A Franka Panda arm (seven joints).
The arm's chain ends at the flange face. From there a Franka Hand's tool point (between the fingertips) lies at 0.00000 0.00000 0.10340 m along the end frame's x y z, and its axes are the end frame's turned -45 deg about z.
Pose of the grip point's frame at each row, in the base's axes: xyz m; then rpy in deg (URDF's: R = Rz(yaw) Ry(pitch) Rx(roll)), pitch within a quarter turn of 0, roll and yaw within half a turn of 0:
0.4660 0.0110 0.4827 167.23 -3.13 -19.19
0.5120 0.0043 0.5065 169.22 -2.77 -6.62
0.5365 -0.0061 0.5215 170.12 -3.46 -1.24
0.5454 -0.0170 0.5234 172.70 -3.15 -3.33
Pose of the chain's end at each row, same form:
0.4683 0.0344 0.5834 173.12 -11.23 -63.86
0.5094 0.0241 0.6080 174.30 -9.57 -51.40
0.5307 0.0118 0.6232 175.44 -9.43 -46.16
0.5405 -0.0036 0.6258 177.06 -7.39 -48.34

